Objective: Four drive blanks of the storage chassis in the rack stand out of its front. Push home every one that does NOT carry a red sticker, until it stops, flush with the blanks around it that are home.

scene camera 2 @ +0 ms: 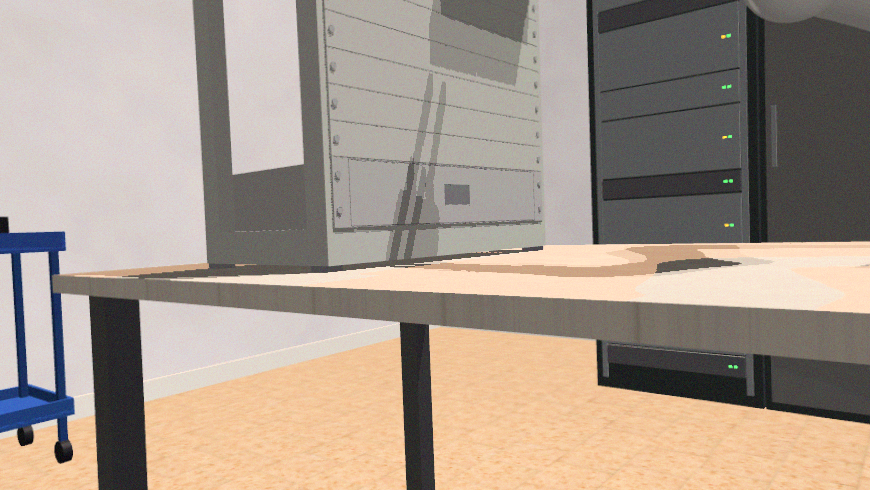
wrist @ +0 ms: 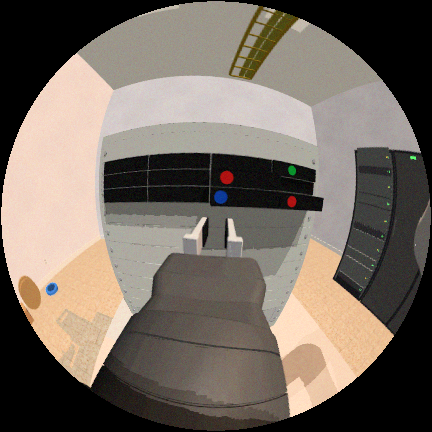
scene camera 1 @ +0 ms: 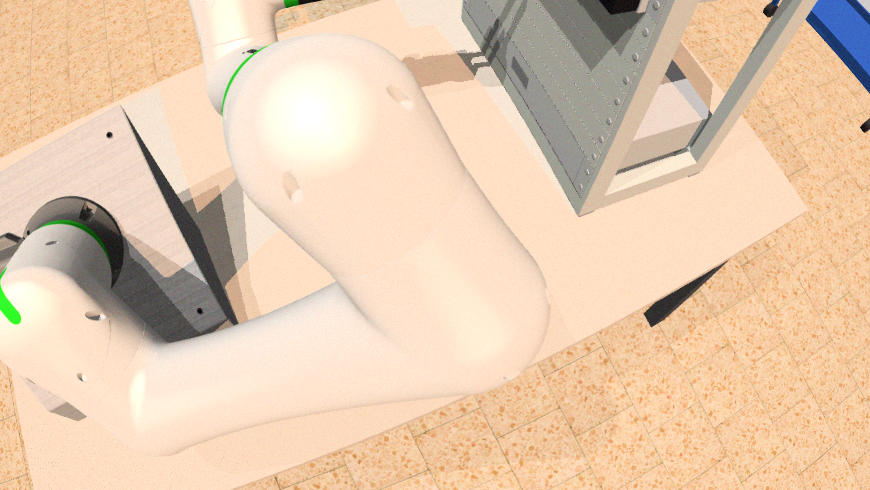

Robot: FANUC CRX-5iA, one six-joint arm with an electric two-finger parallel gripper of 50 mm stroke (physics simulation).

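There is my gripper (wrist: 216,226), which I see in the wrist view. I also see a rack (scene camera 2: 411,124); the wrist view has the rack (wrist: 155,182) too, and so does scene camera 1, where I find the rack (scene camera 1: 599,93).
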